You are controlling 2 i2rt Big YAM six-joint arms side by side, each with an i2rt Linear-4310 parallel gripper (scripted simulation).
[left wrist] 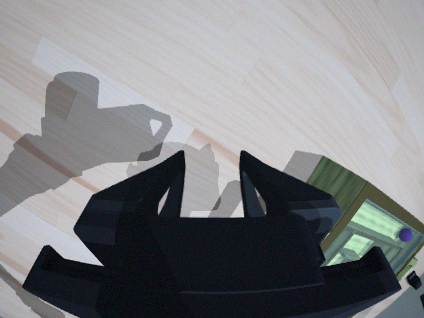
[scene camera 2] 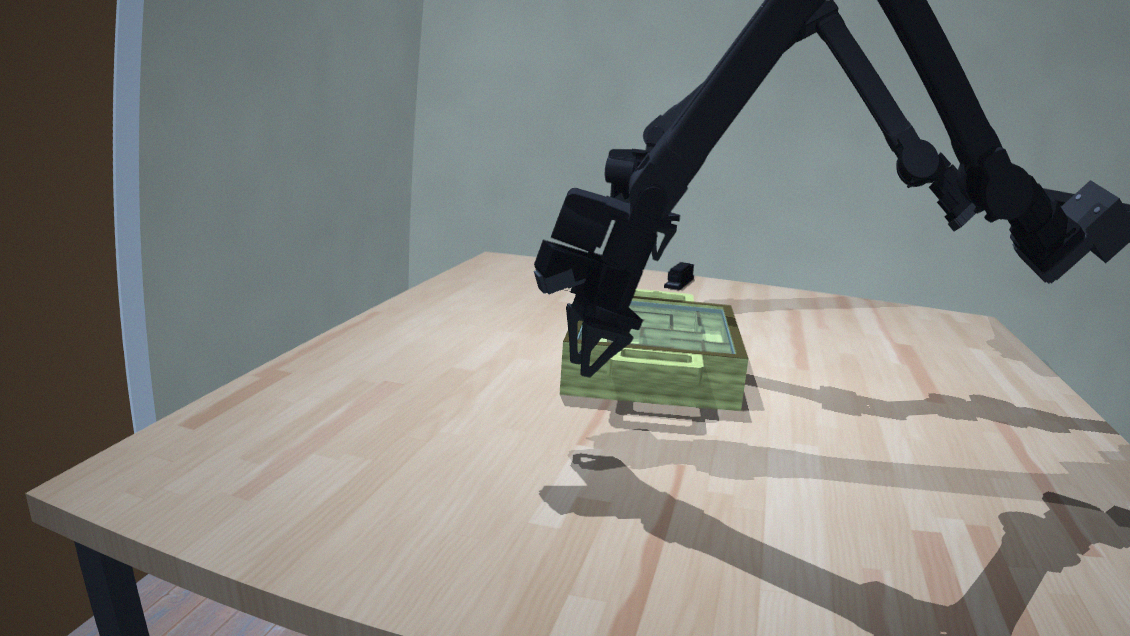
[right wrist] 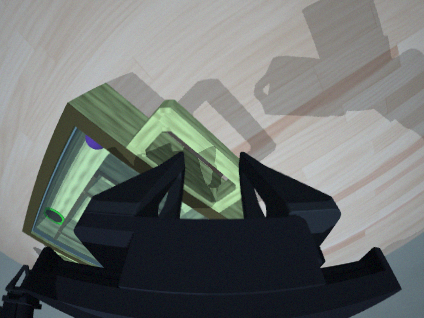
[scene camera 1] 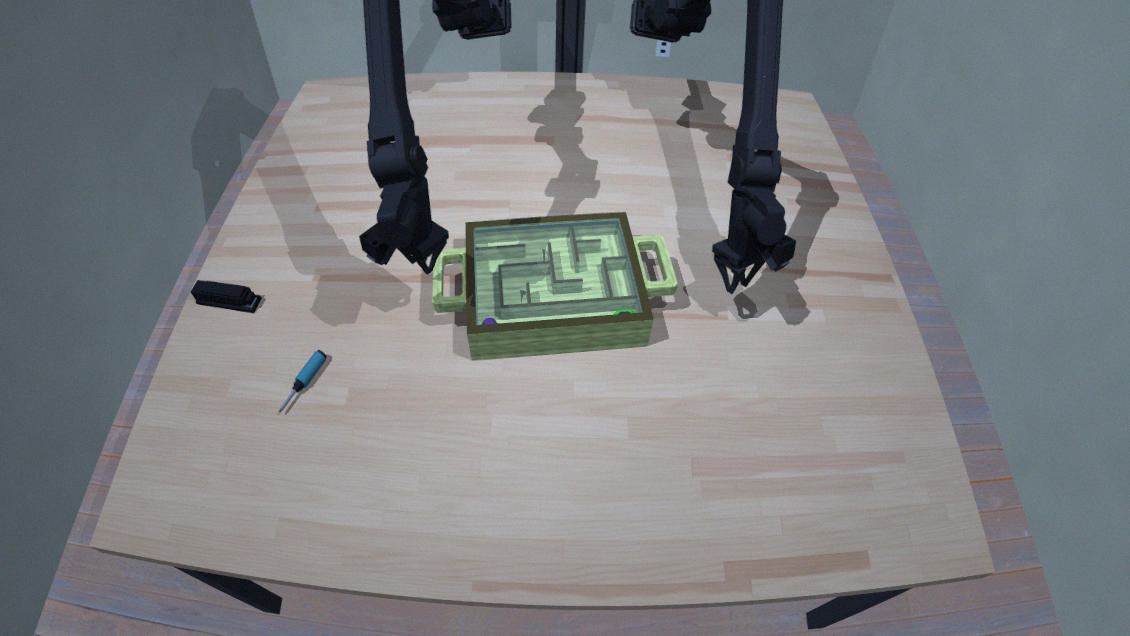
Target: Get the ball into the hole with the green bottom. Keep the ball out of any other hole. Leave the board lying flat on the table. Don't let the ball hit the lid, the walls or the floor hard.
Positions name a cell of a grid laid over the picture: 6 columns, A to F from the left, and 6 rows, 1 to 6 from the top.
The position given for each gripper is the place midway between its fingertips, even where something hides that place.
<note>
In view: the left gripper (scene camera 2: D4), the right gripper (scene camera 1: C3) and a black stapler (scene camera 1: B3).
The left gripper also shows in the left wrist view (left wrist: D3) and in scene camera 1 (scene camera 1: D3). The right gripper also shows in the right wrist view (right wrist: C4). The right wrist view misses the black stapler: it is out of frame.
</note>
